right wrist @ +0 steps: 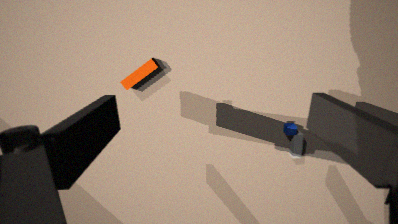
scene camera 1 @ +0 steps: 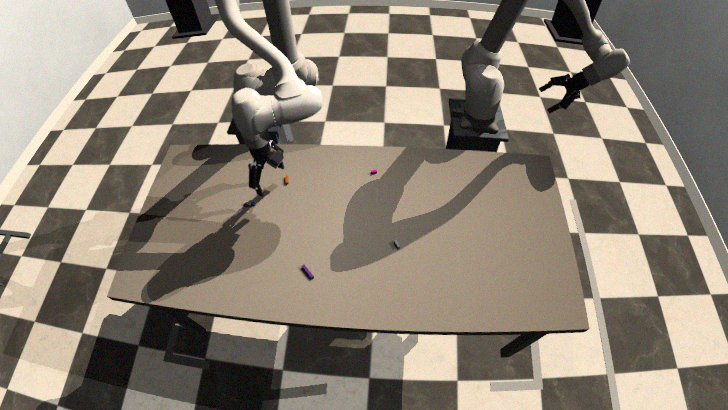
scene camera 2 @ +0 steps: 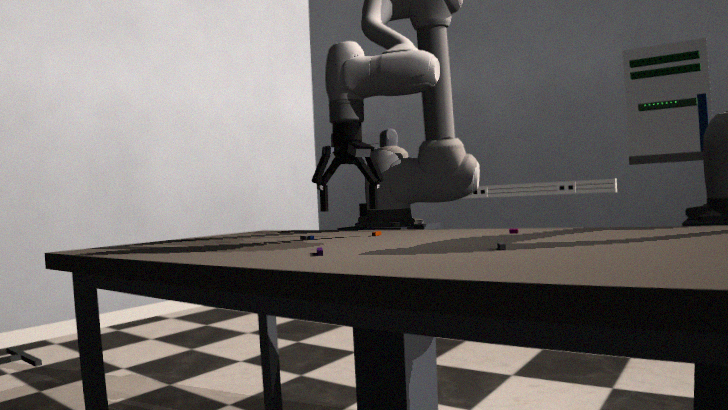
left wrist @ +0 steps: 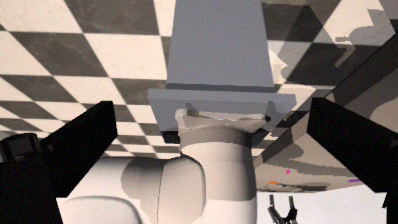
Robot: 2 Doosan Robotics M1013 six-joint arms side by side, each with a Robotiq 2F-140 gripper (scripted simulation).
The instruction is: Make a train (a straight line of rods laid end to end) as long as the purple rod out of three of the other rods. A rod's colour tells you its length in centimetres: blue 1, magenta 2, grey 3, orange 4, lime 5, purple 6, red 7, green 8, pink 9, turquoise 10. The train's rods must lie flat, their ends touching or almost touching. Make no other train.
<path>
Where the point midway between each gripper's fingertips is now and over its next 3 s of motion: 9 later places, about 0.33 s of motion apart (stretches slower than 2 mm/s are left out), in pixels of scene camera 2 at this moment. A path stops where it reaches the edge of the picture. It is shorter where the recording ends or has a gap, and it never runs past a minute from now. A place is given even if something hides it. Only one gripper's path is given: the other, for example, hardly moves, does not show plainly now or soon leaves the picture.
My right gripper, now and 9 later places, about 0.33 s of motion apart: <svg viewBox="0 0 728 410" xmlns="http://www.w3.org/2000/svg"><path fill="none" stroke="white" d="M349 210L358 209L366 209L388 206L417 204L450 204L485 204L498 204L499 204L501 203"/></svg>
</path>
